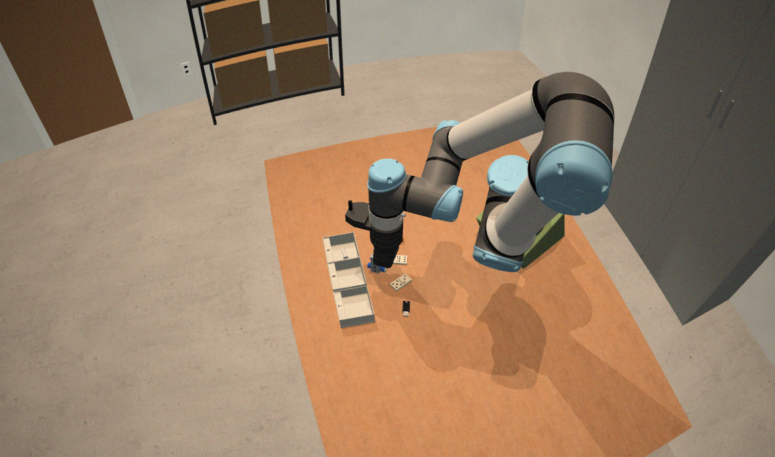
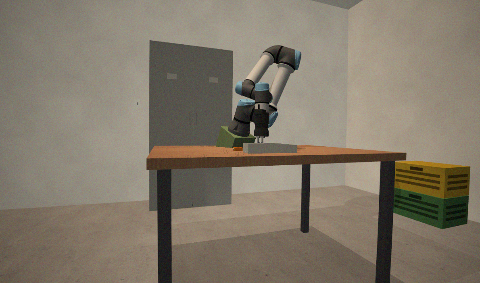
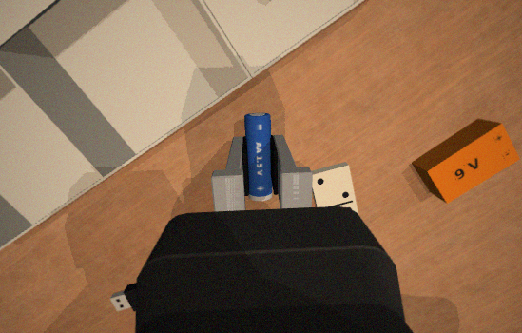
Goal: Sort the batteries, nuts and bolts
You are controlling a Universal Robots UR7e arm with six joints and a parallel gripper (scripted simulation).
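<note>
Now: the grey bin row 80 mm ahead of my hand and 10 mm below it. Also, from my hand: blue cylindrical battery: 10 mm below; then grey bolt: 60 mm ahead, 70 mm to the right, 20 mm below; then orange 9 V battery: 100 mm behind, 90 mm to the right, 20 mm below.
</note>
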